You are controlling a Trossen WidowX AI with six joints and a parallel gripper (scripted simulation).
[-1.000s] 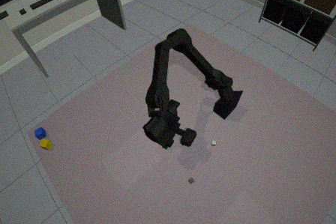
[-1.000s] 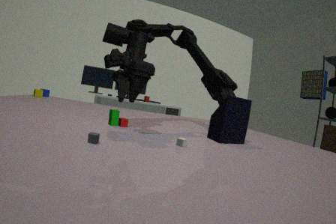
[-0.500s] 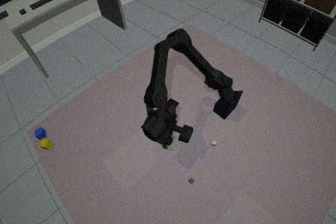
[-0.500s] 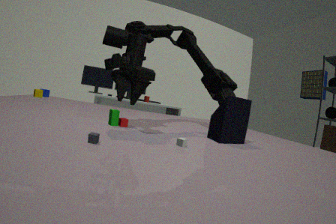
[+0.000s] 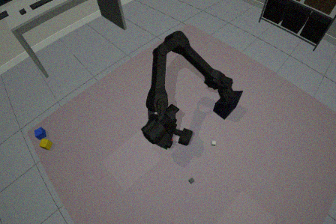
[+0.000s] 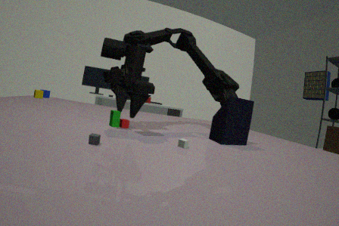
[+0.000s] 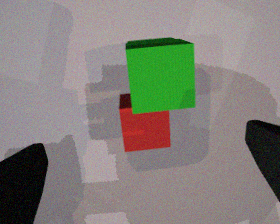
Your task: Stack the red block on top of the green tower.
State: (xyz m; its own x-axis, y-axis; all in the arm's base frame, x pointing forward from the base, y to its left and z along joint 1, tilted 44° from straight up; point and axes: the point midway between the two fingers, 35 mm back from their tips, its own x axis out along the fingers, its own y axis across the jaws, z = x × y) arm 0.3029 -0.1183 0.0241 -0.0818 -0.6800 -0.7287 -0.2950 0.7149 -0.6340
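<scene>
My gripper tip is now 30 mm above the red block. The rest, counted from my gripper tip: small grey cube: 80 mm ahead, 180 mm to the left, 30 mm below; yellow cube: 430 mm ahead, 440 mm to the right, 20 mm below; small white cube: 120 mm behind, 160 mm to the left, 30 mm below.
</scene>
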